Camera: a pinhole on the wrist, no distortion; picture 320 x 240 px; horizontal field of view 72.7 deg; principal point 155.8 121.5 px. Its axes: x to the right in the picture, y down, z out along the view. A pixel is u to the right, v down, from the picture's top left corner.
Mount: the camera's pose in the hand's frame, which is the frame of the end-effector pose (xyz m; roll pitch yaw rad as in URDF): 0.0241 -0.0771 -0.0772 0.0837 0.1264 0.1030
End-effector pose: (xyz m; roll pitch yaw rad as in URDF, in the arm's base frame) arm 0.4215 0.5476 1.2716 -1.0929 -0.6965 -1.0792
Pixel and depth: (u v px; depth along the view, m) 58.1 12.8 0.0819
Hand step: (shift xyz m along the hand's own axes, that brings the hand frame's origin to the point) 0.0025 -0.1272 0.0050
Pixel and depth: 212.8 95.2 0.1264
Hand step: 0.0751 -0.0978 0.0423
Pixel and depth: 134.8 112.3 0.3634
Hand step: 0.0394 -0.1215 0.2852
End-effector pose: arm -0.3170 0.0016 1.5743 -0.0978 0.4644 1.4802
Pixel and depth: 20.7 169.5 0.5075
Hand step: -0.2296 -0.0337 0.4735
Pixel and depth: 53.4 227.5 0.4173
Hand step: -0.1328 0.0754 0.3770
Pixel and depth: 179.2 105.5 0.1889
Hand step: 0.0707 -0.1021 0.1058
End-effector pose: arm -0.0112 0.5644 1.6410 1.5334 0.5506 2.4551
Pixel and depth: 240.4 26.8 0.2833
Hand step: 0.1821 -0.2082 0.1787
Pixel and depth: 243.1 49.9 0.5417
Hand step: 0.3275 -0.2700 0.4161
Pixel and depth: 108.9 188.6 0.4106
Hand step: -0.0201 0.0108 0.3504
